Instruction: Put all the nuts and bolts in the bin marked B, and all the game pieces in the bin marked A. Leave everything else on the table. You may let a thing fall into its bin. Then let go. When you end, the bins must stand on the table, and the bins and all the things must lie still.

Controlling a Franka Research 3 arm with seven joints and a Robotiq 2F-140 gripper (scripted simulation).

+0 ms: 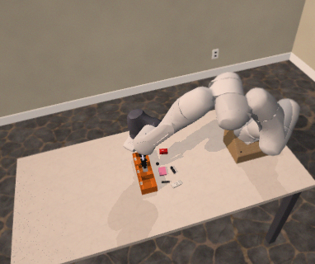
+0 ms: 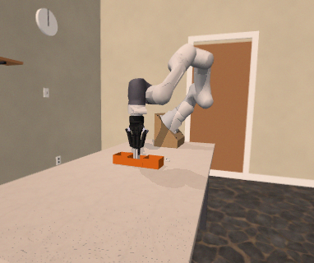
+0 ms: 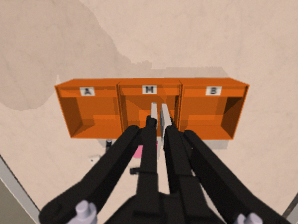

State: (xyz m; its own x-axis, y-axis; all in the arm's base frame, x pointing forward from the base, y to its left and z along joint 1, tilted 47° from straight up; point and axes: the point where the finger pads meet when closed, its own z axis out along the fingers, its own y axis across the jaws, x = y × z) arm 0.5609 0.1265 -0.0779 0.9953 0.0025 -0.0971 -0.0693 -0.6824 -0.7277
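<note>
Right now the orange bin is 3 cm below my hand, 1 cm to the left of it and 1 cm ahead of it. The rest, counted from my hand: pink square: 9 cm behind, 4 cm below, 2 cm to the left; then black nut: 8 cm behind, 4 cm to the right, 4 cm below; then black bar: 15 cm behind, 4 cm below, 3 cm to the left.
</note>
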